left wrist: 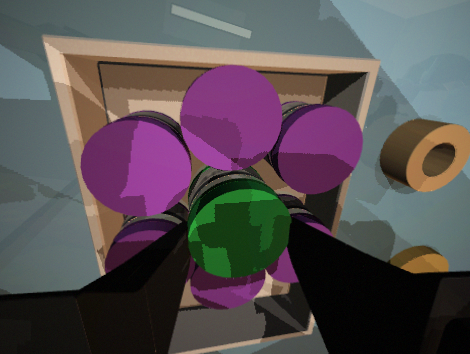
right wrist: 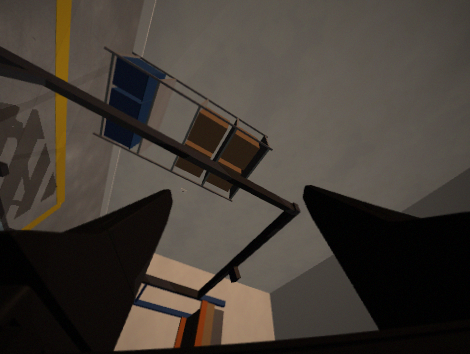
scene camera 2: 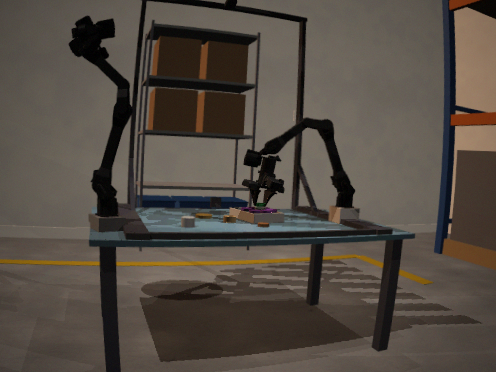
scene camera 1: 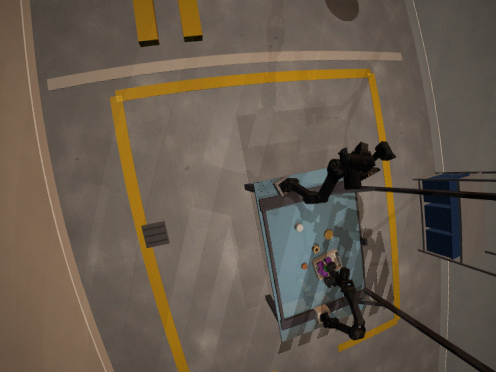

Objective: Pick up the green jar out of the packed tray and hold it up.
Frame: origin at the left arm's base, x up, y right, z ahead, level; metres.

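Seen in the pictures: left gripper, between the fingertips: [left wrist: 238,227] [scene camera 2: 259,206] [scene camera 1: 327,268]; right gripper, between the fingertips: [right wrist: 239,193] [scene camera 1: 387,163]; left arm's base, origin of its link: [scene camera 2: 344,207] [scene camera 1: 324,316]; right arm's base, origin of its link: [scene camera 2: 106,215] [scene camera 1: 284,186].
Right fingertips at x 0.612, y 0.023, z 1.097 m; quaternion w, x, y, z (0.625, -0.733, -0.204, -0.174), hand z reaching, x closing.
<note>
Offsets run from my right fingertips to a thing's top centre. "pt": to the spot under its first point. Level surfaces: height alone.
The green jar @(dx -0.607, dy +0.038, dz -0.720 m) [scene camera 1: 326,269] [scene camera 2: 260,204] [left wrist: 239,235] is upright between the fingers of my left gripper [scene camera 2: 261,203] [left wrist: 238,227], which is shut on it. Its green lid stands a little above the purple lids @(dx -0.630, dy -0.006, dz -0.732 m) [scene camera 2: 268,210] [left wrist: 230,107] of several jars around it. In the left wrist view its banded side shows below the lid; its base is hidden. The jars with purple lids stand in the tan tray @(pt dx -0.660, dy -0.034, dz -0.742 m) [scene camera 2: 270,218] [left wrist: 150,51]. My right gripper [right wrist: 239,193] is open and empty, raised high and well away from the tray.
On the blue table @(dx -0.679 m) [scene camera 1: 290,290] beside the tray lie a tan ring @(dx -0.654, dy -0.013, dz -0.576 m) [scene camera 2: 229,219] [left wrist: 415,172], a yellow disc @(dx -0.667, dy +0.108, dz -0.495 m) [scene camera 1: 328,234] [scene camera 2: 204,216] [left wrist: 422,262], an orange disc @(dx -0.667, dy -0.112, dz -0.684 m) [scene camera 1: 304,266] [scene camera 2: 263,224] and a white cylinder @(dx -0.644, dy -0.126, dz -0.386 m) [scene camera 1: 299,227] [scene camera 2: 188,221]. A dark frame post [scene camera 2: 300,75] stands behind the table.
</note>
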